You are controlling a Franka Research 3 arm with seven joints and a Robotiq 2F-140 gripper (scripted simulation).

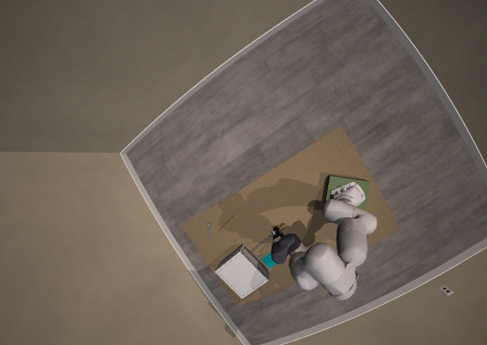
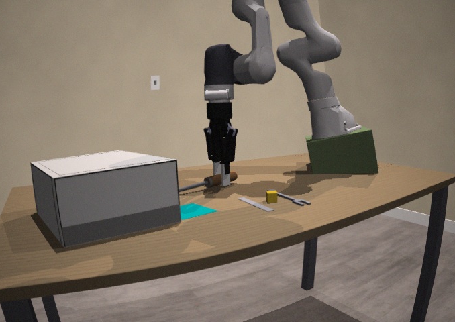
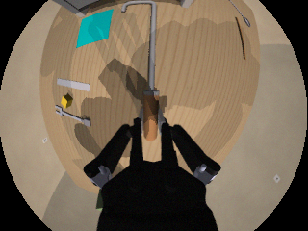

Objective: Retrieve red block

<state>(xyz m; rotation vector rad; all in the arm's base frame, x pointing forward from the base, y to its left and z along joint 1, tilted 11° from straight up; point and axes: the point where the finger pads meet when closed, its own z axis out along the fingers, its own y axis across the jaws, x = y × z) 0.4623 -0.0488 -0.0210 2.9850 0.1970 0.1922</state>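
My gripper is now 210 mm short of the teal square, 180 mm to the right of it and 40 mm above it. Also, from my hand: hooked tool: 120 mm ahead, 50 mm to the left, 20 mm below; then yellow cube: 10 mm ahead, 240 mm to the left, 20 mm below; then flat metal strip: 60 mm ahead, 230 mm to the left, 40 mm below.
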